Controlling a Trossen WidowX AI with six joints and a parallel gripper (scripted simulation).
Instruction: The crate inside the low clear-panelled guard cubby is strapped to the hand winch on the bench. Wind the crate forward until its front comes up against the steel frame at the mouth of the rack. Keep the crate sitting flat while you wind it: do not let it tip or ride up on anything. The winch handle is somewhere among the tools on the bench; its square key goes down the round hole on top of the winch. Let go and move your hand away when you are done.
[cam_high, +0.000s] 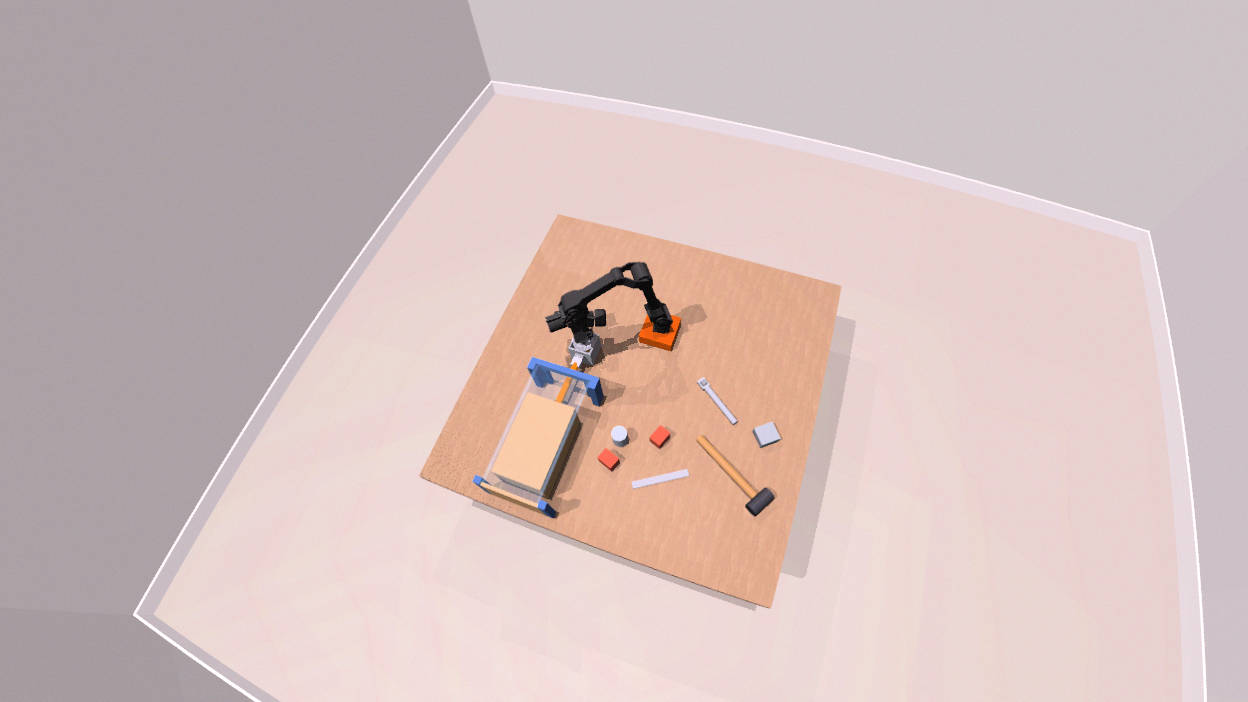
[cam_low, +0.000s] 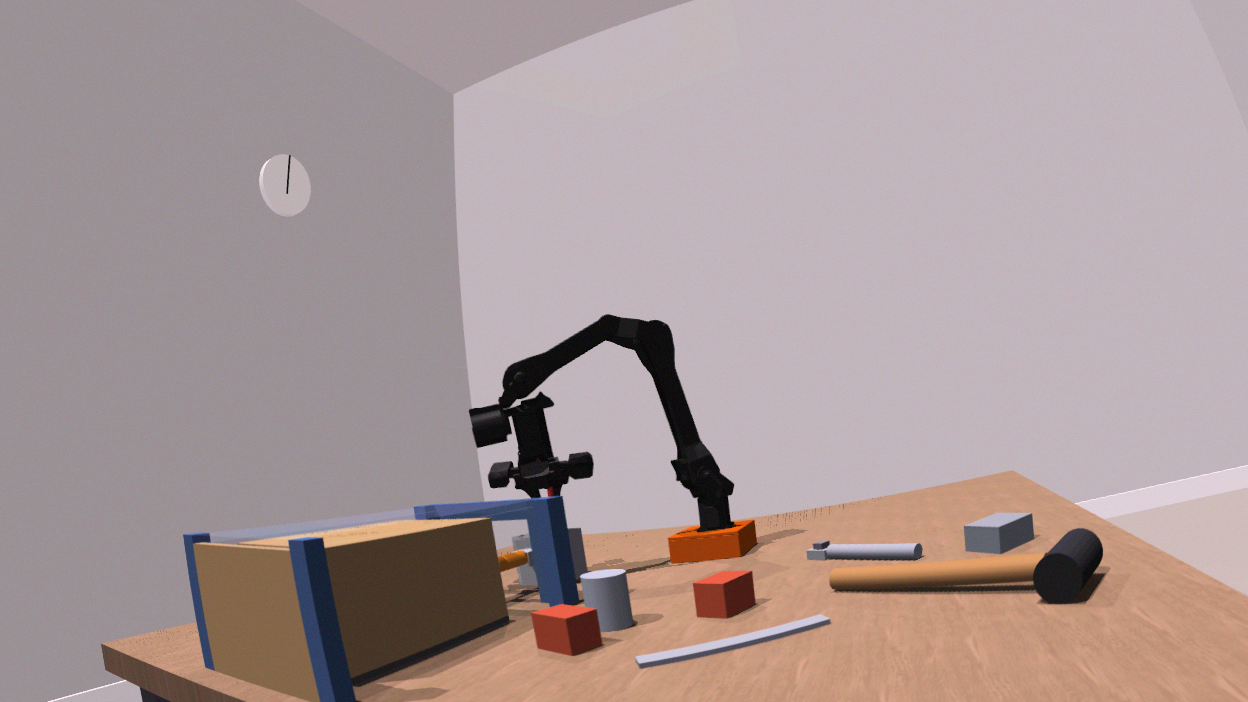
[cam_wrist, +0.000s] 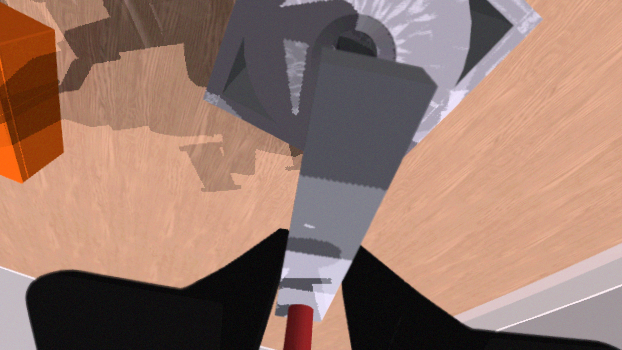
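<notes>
Right now the red knob is 5 cm above my gripper tip, 3 cm behind it and 1 cm to the right of it. From my gripper tip the other things lie so: grey winch handle: 2 cm above; then blue frame bar: 22 cm ahead, 2 cm to the right, 2 cm below; then grey winch: 9 cm below, 5 cm ahead, 1 cm to the left.
</notes>
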